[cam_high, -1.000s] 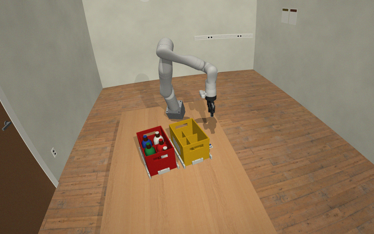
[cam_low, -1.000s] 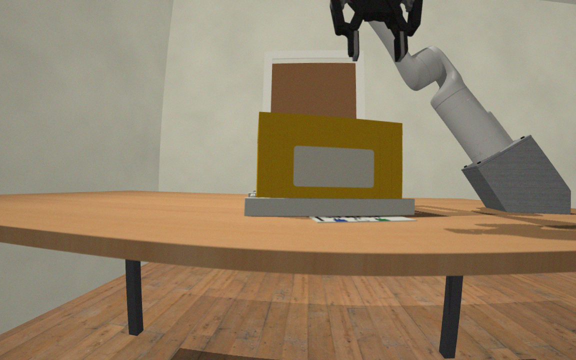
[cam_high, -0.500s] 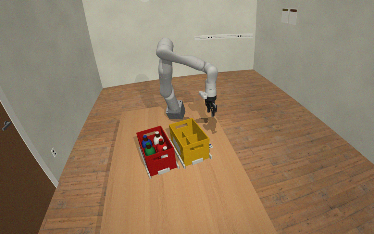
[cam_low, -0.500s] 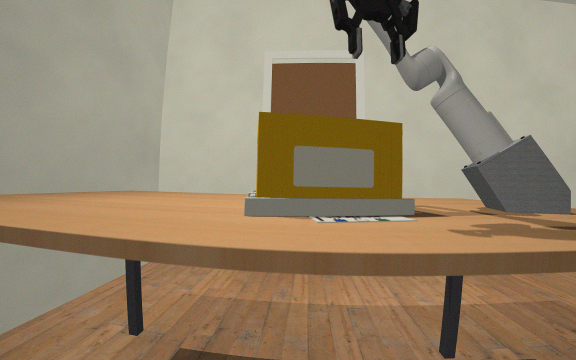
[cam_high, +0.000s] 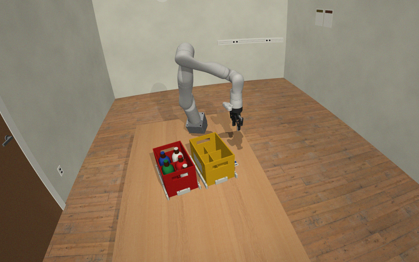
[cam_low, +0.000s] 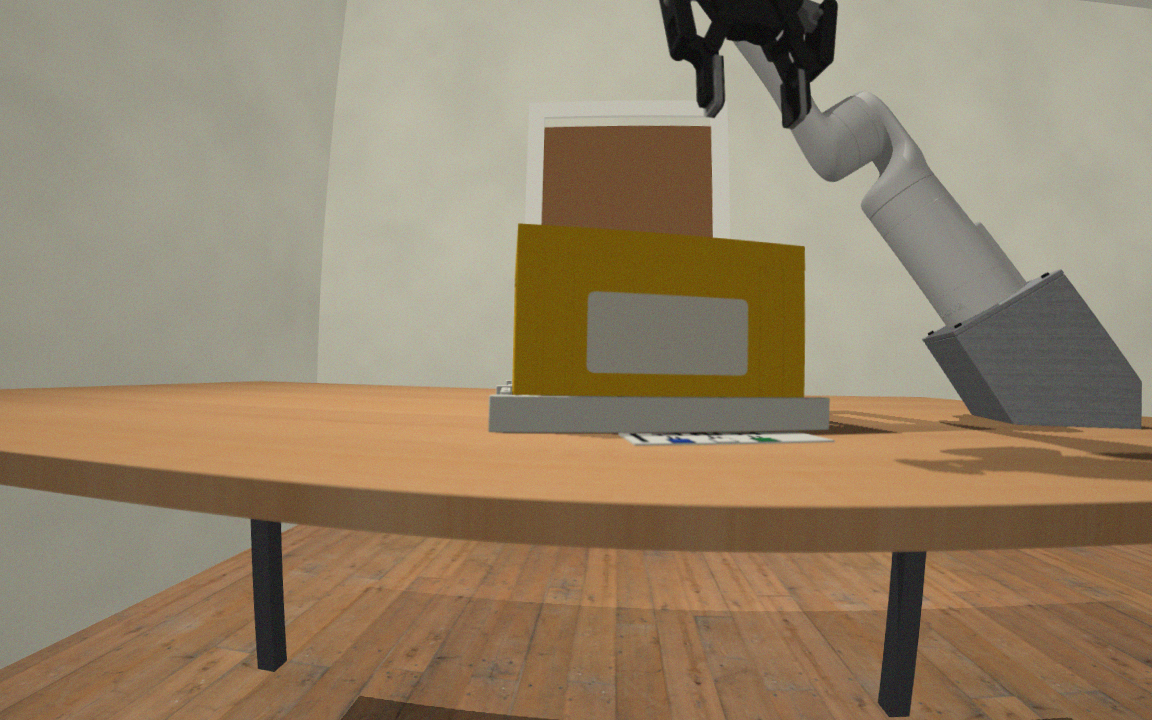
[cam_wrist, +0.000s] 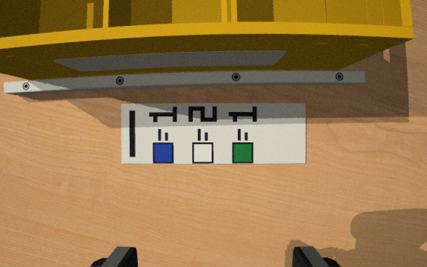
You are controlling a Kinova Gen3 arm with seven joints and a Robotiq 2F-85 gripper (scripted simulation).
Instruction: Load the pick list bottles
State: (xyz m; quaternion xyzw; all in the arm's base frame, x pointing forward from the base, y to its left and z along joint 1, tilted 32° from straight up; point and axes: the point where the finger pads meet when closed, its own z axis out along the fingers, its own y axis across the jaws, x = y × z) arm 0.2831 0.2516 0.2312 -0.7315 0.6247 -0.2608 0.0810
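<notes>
Now: the blue bottle 480 mm to the right of my hand, 160 mm below it and 10 mm behind it. Also, from my hand: yellow crate 190 mm to the right, 170 mm below, 50 mm ahead; then red bottle 380 mm to the right, 160 mm below, 60 mm ahead; then pick list 250 mm below, 50 mm to the right, 10 mm ahead.
</notes>
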